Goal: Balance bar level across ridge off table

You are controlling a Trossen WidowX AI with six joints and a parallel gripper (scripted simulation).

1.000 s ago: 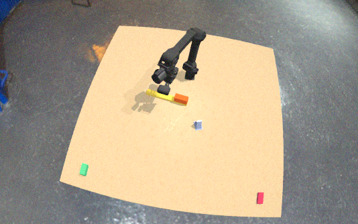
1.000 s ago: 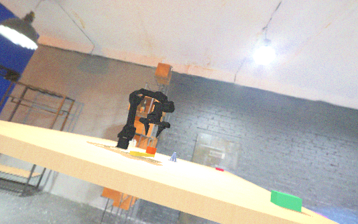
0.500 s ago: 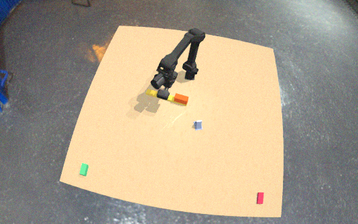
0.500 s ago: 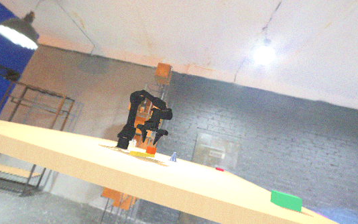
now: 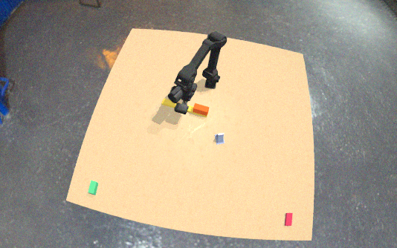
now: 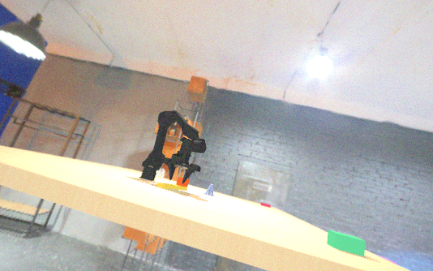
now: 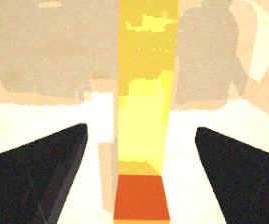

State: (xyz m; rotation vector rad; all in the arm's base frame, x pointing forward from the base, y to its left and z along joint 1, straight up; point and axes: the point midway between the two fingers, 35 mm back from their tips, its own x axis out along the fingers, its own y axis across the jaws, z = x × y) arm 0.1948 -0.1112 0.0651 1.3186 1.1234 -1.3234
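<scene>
Now: gripper tip 150 mm short of the blue ridge and 200 mm to the right of it. From my gripper tip the other things lie so: pink block 550 mm ahead, 610 mm to the left, 20 mm below; green block 550 mm ahead, 390 mm to the right, 10 mm below.
</scene>
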